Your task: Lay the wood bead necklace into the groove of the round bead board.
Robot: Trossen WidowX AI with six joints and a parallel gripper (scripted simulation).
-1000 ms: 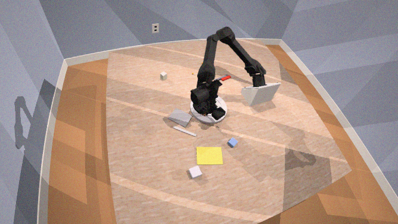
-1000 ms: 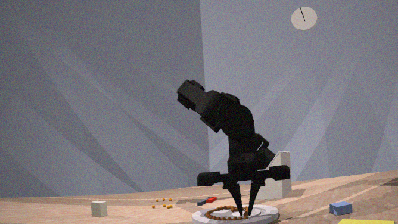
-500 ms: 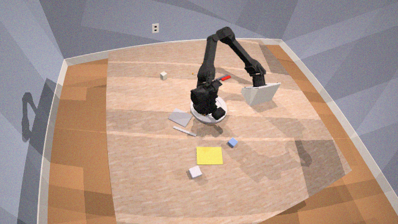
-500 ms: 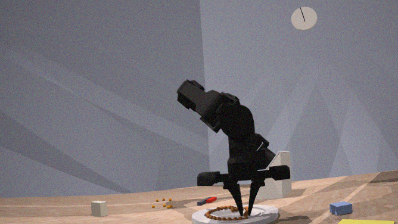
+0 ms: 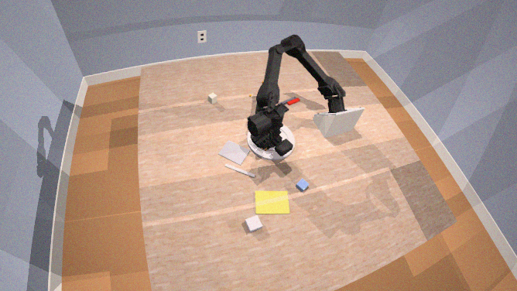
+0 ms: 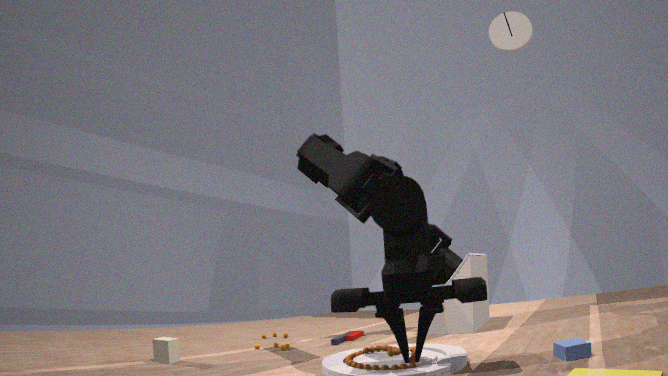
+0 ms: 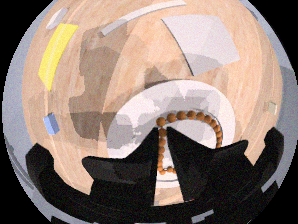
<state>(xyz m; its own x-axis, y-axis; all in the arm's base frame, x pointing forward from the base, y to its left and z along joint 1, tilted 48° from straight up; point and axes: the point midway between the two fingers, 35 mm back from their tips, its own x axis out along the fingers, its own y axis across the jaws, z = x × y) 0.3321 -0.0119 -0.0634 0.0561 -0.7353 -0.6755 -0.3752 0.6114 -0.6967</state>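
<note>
My gripper tip is now 13 cm short of the grey sheet, 2 cm to the left of it and 1 cm above it. Round my gripper tip: yellow sheet 6 cm ahead, 22 cm to the left, 1 cm below; blue block 7 cm behind, 19 cm to the left, 1 cm below; stick 13 cm ahead, 6 cm to the left, 1 cm below.
</note>
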